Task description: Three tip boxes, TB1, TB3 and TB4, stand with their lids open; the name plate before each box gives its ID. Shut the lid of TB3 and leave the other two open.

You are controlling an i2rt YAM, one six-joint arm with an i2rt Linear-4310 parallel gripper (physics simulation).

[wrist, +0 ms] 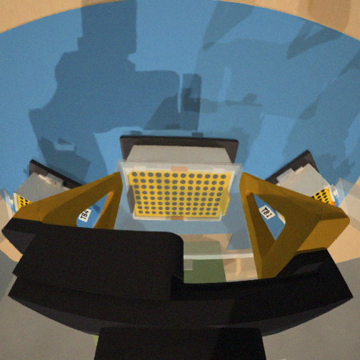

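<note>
The middle tip box (179, 194), with a grid of yellow tips, lies below and between the fingers; its own plate is hidden. The name plates TB4 (85, 215) and TB1 (266, 212) show through the finger openings at left and right, so the middle box is TB3. Its clear lid (215, 256) is open, its free edge crossing low in the view near the gripper body. My gripper (180, 178) is open wide, with a fingertip to each side of the middle box and nothing held. TB4's box (42, 189) and TB1's box (301, 186) are partly hidden by the fingers.
Clear open lids (7, 201) (348, 193) show at the outer sides of the left and right boxes. Dark strips (180, 141) run along the boxes' far sides. A round blue mat (280, 125) lies on the wooden table (22, 16). A green patch (205, 267) shows low in the middle.
</note>
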